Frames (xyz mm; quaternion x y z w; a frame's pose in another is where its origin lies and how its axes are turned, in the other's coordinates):
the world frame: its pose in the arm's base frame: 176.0 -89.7 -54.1 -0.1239 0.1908 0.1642 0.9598
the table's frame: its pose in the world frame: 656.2 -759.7 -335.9 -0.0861 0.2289 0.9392 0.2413
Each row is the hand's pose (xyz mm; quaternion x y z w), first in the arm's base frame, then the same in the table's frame.
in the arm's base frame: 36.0 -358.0 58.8 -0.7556 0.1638 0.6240 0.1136
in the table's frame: 919.6 137.8 576.6 -0.0981 0.6821 -0.3740 0.6207
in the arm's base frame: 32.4 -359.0 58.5 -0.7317 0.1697 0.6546 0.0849
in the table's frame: 923.1 138.4 575.5 -0.1025 0.6716 -0.3380 0.6513
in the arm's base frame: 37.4 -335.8 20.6 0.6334 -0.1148 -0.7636 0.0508
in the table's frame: 918.2 95.4 564.1 -0.1874 0.6320 -0.1716 0.7321
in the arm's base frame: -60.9 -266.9 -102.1 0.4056 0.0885 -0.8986 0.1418
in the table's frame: 1016.1 -36.7 514.9 -0.4181 0.4531 0.0058 0.7873
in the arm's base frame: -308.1 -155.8 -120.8 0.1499 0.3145 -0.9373 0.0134
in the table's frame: 1269.1 -125.1 559.5 -0.6401 0.1642 -0.0120 0.7504
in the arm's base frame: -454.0 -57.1 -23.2 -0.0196 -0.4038 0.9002 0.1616
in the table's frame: 1424.5 -127.0 687.5 -0.7116 -0.0244 -0.1249 0.6910
